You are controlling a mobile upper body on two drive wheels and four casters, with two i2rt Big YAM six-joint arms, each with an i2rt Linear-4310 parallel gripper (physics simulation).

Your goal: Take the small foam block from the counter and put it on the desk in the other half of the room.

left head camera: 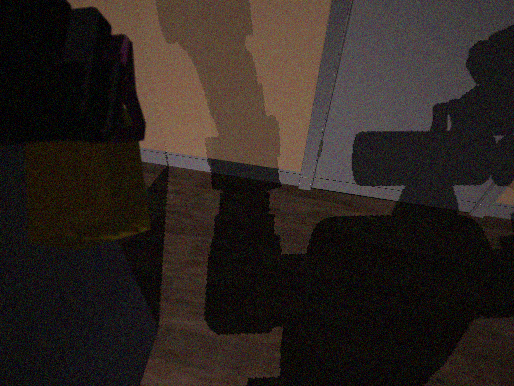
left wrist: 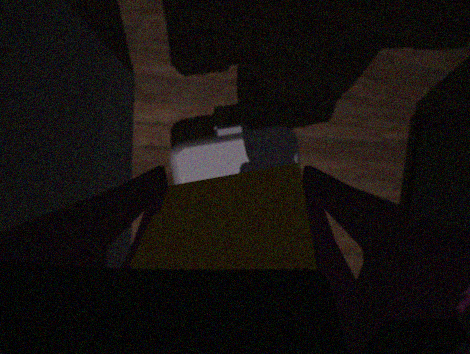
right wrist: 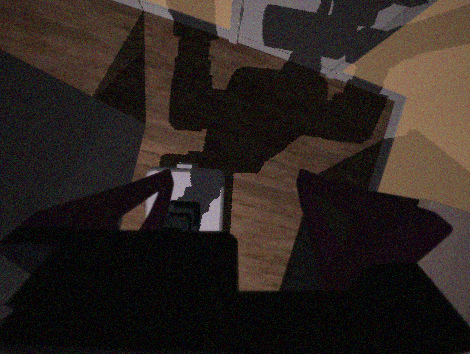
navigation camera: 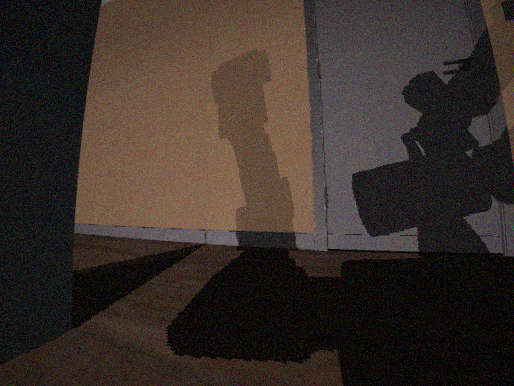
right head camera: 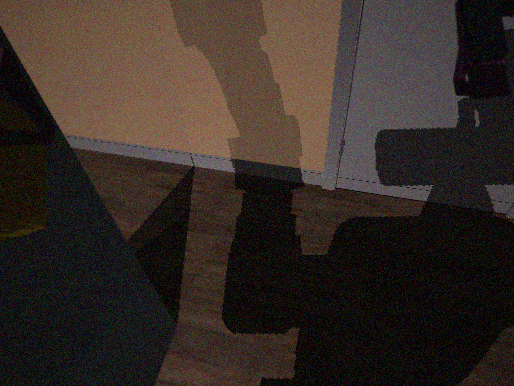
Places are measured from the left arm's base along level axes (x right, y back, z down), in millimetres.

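Where they show: left gripper, fingertip midpoint: [left head camera: 105, 133] [left wrist: 234, 177] [right head camera: 23, 137]; right gripper, fingertip midpoint: [right wrist: 235, 176].
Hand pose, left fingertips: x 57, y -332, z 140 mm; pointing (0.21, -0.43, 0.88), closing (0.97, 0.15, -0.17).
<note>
Things, the pixels of their top centre, and the offset from my left fingertips. "pt": a spot on its surface instead.
- foam block, middle of its top: [left head camera: 64, 122] dx -1, dy +48, dz -53 mm
- grey door, surface spot: [left head camera: 400, 60] pt dx +674, dy -940, dz +524 mm
The foam block [left head camera: 87, 195] [right head camera: 20, 190] [left wrist: 225, 225] is a dim yellow-olive block. My left gripper [left head camera: 90, 136] [left wrist: 234, 177] is shut on it, with one finger on each side in the left wrist view. In the left head camera the block hangs below the gripper at the left of the picture, in front of a dark blue-grey surface. My right gripper [right head camera: 481, 92] [right wrist: 235, 176] is open, with its fingers wide apart over the floor and nothing between them. I cannot make out a counter or a desk for certain.
A large dark blue-grey panel [left head camera: 75, 320] [right head camera: 85, 300] [right wrist: 60, 125] [navigation camera: 37, 175] stands close at the left. An orange wall [left head camera: 175, 100] [navigation camera: 165, 150] and a grey door [left head camera: 400, 60] [navigation camera: 370, 100] lie ahead. The robot's white base [left wrist: 210, 157] [right wrist: 212, 217] shows below. Robot shadows darken the wooden floor.
</note>
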